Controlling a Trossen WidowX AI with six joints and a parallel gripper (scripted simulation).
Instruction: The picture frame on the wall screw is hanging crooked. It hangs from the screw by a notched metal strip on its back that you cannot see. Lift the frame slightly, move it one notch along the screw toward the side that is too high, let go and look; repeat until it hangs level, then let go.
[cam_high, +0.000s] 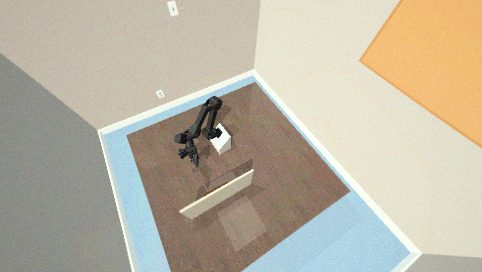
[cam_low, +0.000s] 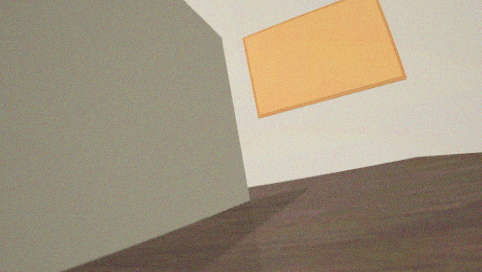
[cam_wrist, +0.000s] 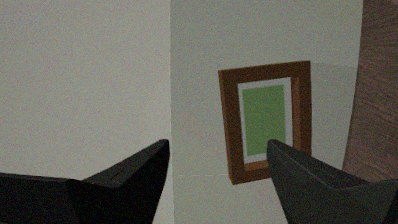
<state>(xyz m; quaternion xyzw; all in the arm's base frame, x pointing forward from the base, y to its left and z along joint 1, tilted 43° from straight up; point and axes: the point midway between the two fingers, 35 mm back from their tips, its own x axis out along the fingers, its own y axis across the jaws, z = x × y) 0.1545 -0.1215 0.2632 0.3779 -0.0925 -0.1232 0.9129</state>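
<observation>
Now: gripper tip 200 mm short of the picture frame, 10 mm to the right of it and 100 mm above it. Also, from my gripper tip: wall panel 210 mm ahead, 20 mm to the left, 110 mm below.
</observation>
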